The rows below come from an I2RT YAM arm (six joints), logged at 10 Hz.
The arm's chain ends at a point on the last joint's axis. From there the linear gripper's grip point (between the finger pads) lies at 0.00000 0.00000 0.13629 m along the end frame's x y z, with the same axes.
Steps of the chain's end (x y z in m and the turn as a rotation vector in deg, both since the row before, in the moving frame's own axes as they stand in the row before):
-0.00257 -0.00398 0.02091 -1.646 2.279 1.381
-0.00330 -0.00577 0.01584 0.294 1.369 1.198
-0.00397 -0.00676 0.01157 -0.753 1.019 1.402
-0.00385 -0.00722 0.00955 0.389 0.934 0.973
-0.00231 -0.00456 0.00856 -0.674 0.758 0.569
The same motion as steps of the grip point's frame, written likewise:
0.00280 0.00000 0.02075 -1.646 2.279 1.381
-0.00004 -0.00644 0.01580 0.294 1.369 1.198
-0.00157 -0.00494 0.01154 -0.753 1.019 1.402
-0.00162 -0.00813 0.00953 0.389 0.934 0.973
-0.00052 -0.00295 0.00854 -0.674 0.758 0.569

